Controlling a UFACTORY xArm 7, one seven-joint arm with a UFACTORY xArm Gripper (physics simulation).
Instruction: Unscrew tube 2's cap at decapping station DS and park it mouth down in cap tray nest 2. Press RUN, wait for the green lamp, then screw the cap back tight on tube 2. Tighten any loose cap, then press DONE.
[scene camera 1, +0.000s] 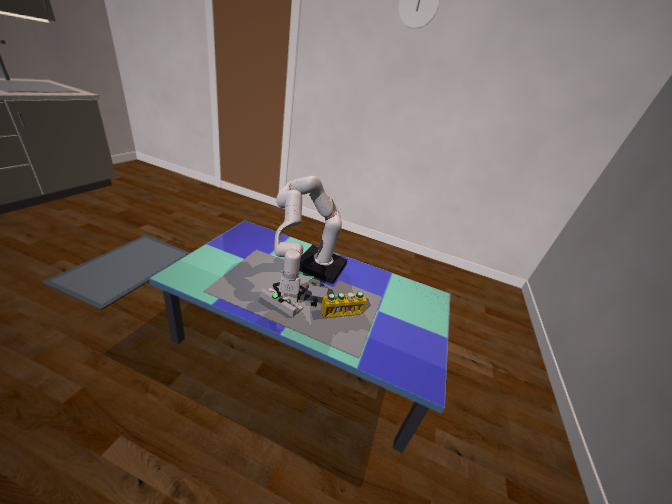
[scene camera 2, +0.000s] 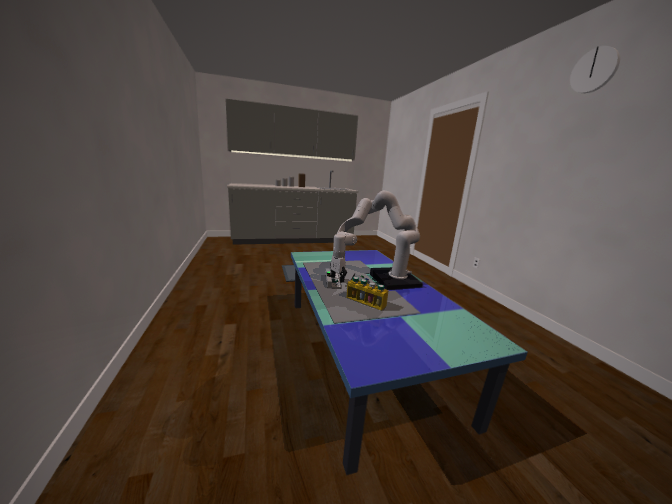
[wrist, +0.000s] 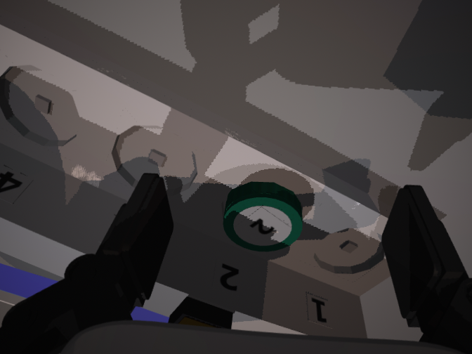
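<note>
A green cap with a white top marked 2 sits top up, mouth down, at nest 2 of the grey cap tray. My gripper is open over the tray, with one finger on each side of the cap and space between it and both fingers. Nest 1 and two further nests hold no cap. A bright green spot glows near the tray; I cannot tell which part it belongs to. Tube 2 and the station's parts cannot be made out surely.
A yellow rack with several capped tubes stands near the gripper on the grey mat. A black block with a dark yellow face is at the tray's near side. The arm's black base stands behind.
</note>
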